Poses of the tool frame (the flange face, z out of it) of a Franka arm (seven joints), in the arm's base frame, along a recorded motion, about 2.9 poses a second.
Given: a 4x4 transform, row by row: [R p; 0 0 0 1], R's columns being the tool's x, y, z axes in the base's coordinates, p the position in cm. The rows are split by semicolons.
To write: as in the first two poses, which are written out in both.
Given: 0.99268 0.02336 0.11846 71.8; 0.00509 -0.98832 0.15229 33.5; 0.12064 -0.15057 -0.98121 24.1; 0 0 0 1
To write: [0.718 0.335 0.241], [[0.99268 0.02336 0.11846], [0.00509 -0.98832 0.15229], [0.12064 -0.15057 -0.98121]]
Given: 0.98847 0.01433 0.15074 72.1; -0.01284 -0.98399 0.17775 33.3; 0.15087 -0.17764 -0.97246 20.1; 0 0 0 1
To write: [0.721 0.333 0.201], [[0.98847 0.01433 0.15074], [-0.01284 -0.98399 0.17775], [0.15087 -0.17764 -0.97246]]
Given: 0.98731 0.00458 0.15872 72.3; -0.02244 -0.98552 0.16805 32.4; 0.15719 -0.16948 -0.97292 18.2; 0 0 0 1
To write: [0.723 0.324 0.182], [[0.98731 0.00458 0.15872], [-0.02244 -0.98552 0.16805], [0.15719 -0.16948 -0.97292]]
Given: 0.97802 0.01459 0.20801 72.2; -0.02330 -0.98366 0.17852 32.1; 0.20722 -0.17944 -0.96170 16.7; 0 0 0 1
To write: [0.722 0.321 0.167], [[0.97802 0.01459 0.20801], [-0.02330 -0.98366 0.17852], [0.20722 -0.17944 -0.96170]]
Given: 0.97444 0.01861 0.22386 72.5; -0.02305 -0.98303 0.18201 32.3; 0.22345 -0.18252 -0.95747 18.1; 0 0 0 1
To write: [0.725 0.323 0.181], [[0.97444 0.01861 0.22386], [-0.02305 -0.98303 0.18201], [0.22345 -0.18252 -0.95747]]
